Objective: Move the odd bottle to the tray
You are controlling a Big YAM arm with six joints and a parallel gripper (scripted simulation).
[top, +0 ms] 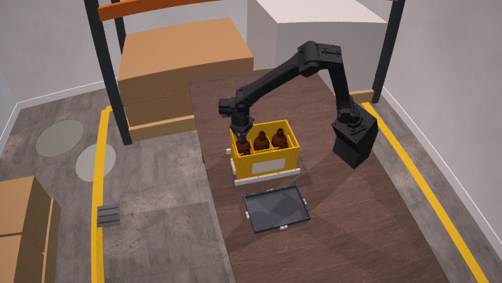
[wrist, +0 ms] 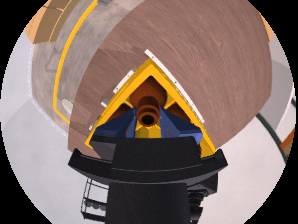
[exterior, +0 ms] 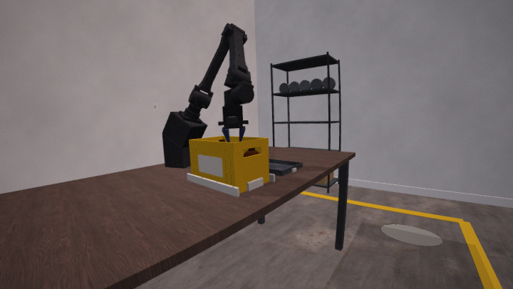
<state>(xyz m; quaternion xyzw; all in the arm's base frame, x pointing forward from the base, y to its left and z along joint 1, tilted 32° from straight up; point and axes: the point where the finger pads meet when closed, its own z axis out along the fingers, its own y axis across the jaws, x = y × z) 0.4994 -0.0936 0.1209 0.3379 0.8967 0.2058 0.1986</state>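
My gripper is now 9 cm to the right of the glass bottle, 7 cm above it and 2 cm past it. Also, from my hand: dark tray (30 cm to the left, 14 cm below, 12 cm behind); then yellow crate (10 cm behind, 7 cm below, 3 cm to the left).
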